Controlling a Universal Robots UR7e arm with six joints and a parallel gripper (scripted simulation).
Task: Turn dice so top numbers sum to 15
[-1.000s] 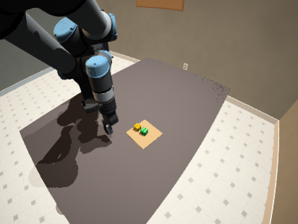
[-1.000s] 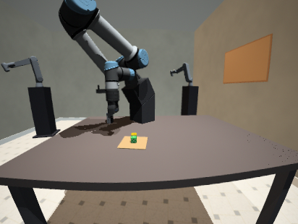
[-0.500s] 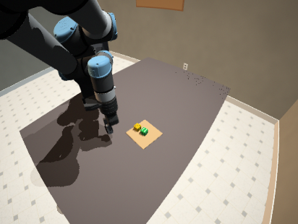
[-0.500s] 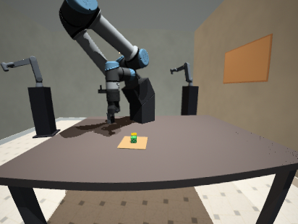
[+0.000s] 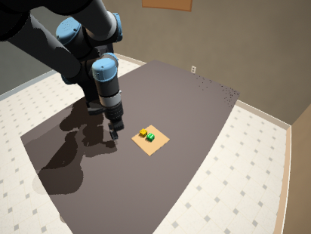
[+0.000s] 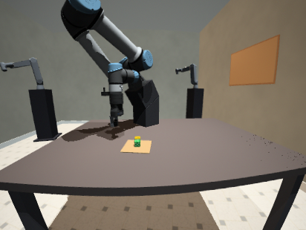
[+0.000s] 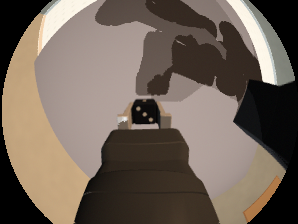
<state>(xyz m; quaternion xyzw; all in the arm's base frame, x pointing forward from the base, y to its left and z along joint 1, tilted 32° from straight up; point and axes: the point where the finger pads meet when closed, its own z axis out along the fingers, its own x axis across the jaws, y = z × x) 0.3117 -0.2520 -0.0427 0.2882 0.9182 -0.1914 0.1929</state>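
The black die is right at my hand. Also, from my hand: yellow die 9 cm ahead, 12 cm to the left, 8 cm below; green die 13 cm ahead, 11 cm to the left, 8 cm below; tan mat 13 cm ahead, 11 cm to the left, 10 cm below.
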